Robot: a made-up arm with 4 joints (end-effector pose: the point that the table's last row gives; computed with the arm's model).
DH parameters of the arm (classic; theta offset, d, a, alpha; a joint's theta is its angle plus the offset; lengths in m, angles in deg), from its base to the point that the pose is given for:
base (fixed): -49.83 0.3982 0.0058 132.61
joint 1: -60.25 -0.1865 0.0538 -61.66
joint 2: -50.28 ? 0 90
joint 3: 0 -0.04 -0.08 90
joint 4: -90 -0.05 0 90
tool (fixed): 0 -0.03 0 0
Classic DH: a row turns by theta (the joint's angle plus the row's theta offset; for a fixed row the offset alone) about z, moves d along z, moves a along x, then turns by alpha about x.
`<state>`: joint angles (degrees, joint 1 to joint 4).
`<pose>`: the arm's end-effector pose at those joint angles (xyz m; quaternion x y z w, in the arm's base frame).
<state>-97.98 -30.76 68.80 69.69</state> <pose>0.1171 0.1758 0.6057 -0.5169 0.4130 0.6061 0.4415</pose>
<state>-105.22 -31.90 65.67 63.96</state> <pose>0.1165 0.1731 0.6054 -0.4569 0.3777 0.6872 0.4200</pose>
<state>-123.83 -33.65 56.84 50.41</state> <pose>0.1122 0.1674 0.6043 -0.2783 0.3040 0.8469 0.3360</pose>
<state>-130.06 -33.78 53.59 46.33</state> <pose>0.1101 0.1654 0.6040 -0.2146 0.2866 0.8842 0.2999</pose>
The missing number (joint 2, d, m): -0.0359
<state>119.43 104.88 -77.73 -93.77</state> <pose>0.0598 0.1223 0.5858 0.0979 0.6713 -0.7336 0.0398</pose>
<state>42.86 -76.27 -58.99 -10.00</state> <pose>0.1384 0.0054 0.4791 0.3607 0.1584 -0.5291 0.7516</pose>
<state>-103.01 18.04 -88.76 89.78</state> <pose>0.0626 0.1587 0.4563 -0.4995 -0.4454 -0.6900 0.2759</pose>
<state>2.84 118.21 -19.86 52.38</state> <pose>0.1060 0.0510 0.4858 -0.0084 -0.5427 0.1656 0.8234</pose>
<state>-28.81 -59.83 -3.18 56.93</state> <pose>0.2020 0.1085 0.4850 -0.0433 0.8911 0.2034 0.4034</pose>
